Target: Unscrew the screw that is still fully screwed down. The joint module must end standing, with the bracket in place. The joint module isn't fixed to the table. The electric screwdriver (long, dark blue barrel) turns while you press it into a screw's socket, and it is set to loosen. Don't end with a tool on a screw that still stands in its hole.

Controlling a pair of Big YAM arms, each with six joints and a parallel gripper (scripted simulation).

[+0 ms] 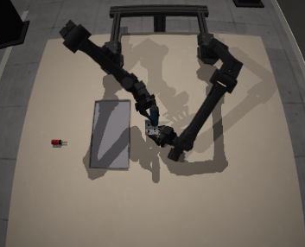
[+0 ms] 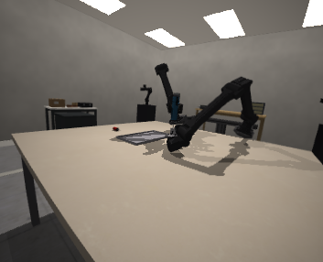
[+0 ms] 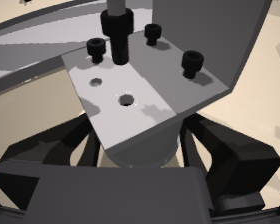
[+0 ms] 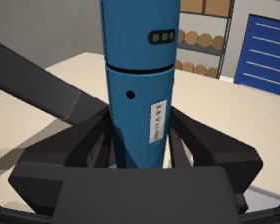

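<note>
Now: the joint module 1 cm above my left hand. From my left hand the other things lie so: grey bracket: 5 cm above; then flat grey tray: 3 cm behind, 24 cm to the right, 2 cm below; then red-handled tool: 55 cm to the right, 1 cm below.
</note>
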